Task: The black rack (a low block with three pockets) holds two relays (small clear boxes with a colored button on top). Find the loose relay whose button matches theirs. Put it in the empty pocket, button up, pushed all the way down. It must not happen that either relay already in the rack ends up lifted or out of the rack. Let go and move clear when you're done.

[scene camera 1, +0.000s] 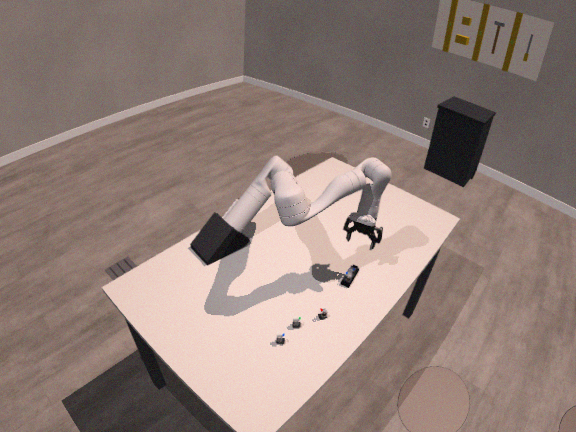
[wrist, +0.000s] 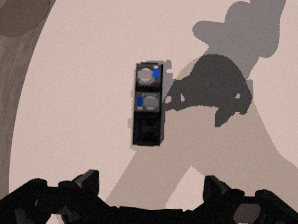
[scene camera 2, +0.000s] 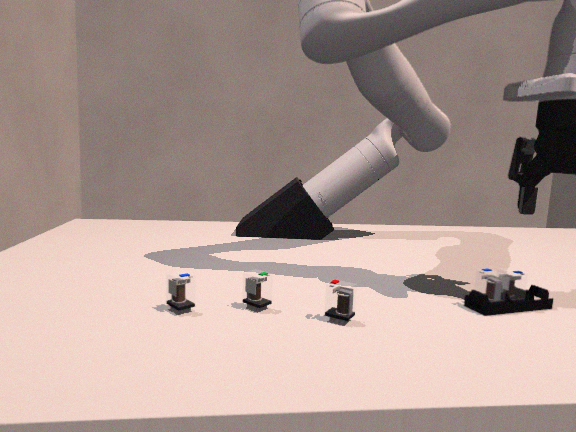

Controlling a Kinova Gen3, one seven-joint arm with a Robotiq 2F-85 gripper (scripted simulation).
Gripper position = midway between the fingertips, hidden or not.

In view: the gripper [scene camera 2: 556,219], a blue-button relay [scene camera 2: 180,285], a black rack [scene camera 2: 475,300] and a blue-button relay [scene camera 2: 490,282].
The black rack shows as well in the wrist view [wrist: 146,126]. The gripper shows as well in the wrist view [wrist: 151,185].
